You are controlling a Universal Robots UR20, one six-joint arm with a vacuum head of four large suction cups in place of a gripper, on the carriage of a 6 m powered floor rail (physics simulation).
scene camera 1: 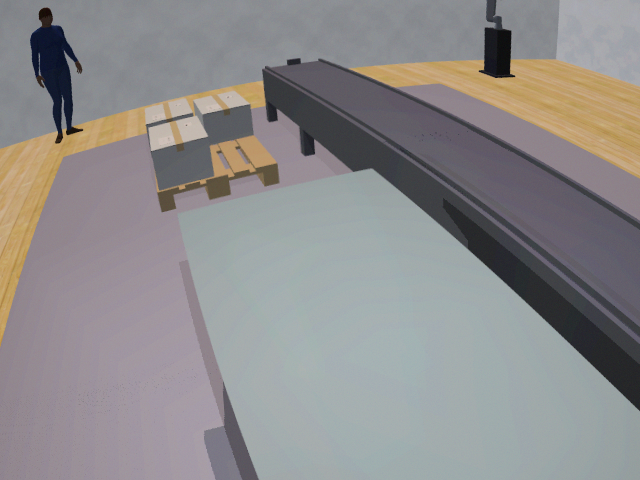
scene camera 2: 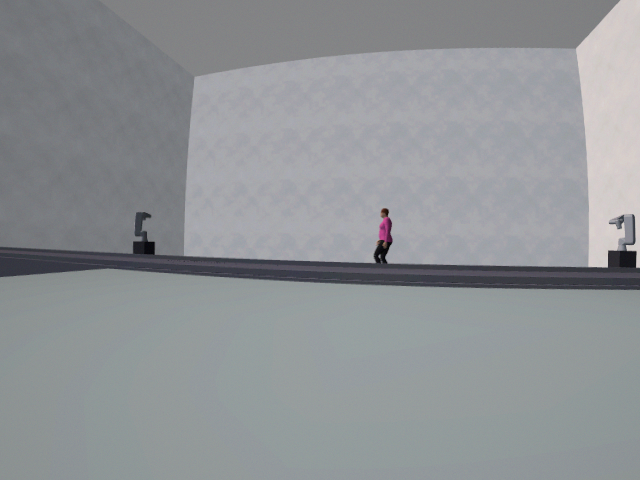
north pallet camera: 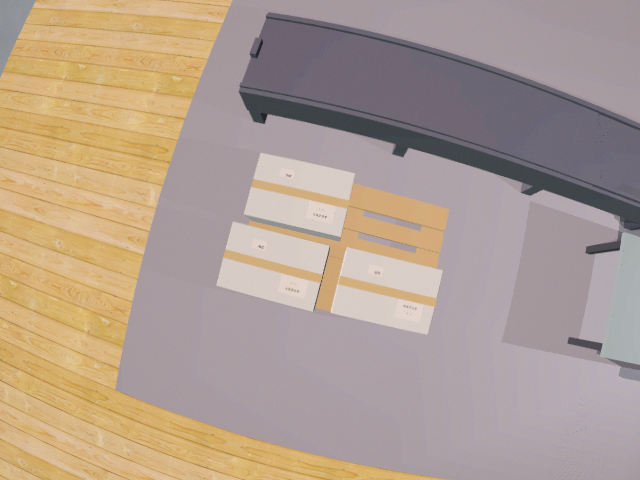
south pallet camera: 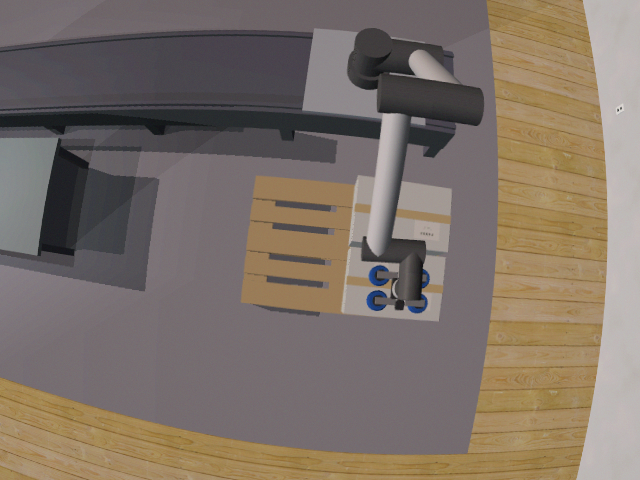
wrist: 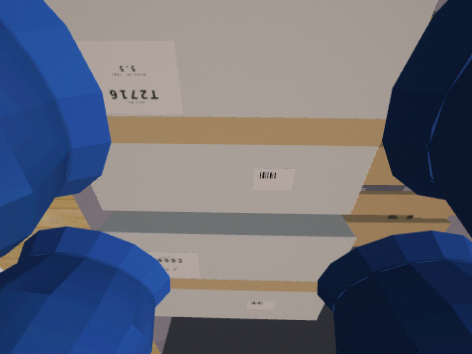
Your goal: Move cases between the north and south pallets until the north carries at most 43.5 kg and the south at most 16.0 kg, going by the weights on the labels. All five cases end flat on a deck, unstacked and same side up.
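Frame: origin at the arm's base, x ahead, y left, z up, level; centimetres.
Seen in the pictures: end effector, tool point: (wrist: 243, 215).
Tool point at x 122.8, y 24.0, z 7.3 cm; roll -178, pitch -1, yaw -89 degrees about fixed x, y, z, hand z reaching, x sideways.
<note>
Offsets run from my tool point to a thing's top centre. Level surfaces: height alone.
My suction head (south pallet camera: 398, 289) (wrist: 242, 170) is open and empty above the near case {dy +3.2, dx -2.9, dz -24.4 cm} (south pallet camera: 356, 305) (wrist: 270, 90) on the south pallet (south pallet camera: 297, 240) (wrist: 395, 204). Its label reads T2716, 5.5, upside down in the wrist view. A second case {dy +3.5, dx -42.6, dz -20.3 cm} (south pallet camera: 379, 192) (wrist: 280, 257) lies beside it, nearer the rail; its label partly reads 4992. The north pallet (scene camera 1: 253, 149) (north pallet camera: 400, 198) carries three flat cases: one nearest the rail (scene camera 1: 227, 122) (north pallet camera: 279, 204), one at the far outer corner (scene camera 1: 168, 109) (north pallet camera: 258, 268), and one at the near outer corner (scene camera 1: 180, 160) (north pallet camera: 382, 291). Their weights are unreadable.
The long dark floor rail (scene camera 1: 439, 134) (north pallet camera: 413, 77) (south pallet camera: 180, 72) runs beside both pallets; my carriage (south pallet camera: 330, 77) is at its south end. A pale table {dz -11.3 cm} (scene camera 1: 361, 310) (scene camera 2: 310, 387) (north pallet camera: 622, 304) (south pallet camera: 25, 196) stands between the pallets. People (scene camera 1: 51, 62) (scene camera 2: 384, 235) stand farther off.
</note>
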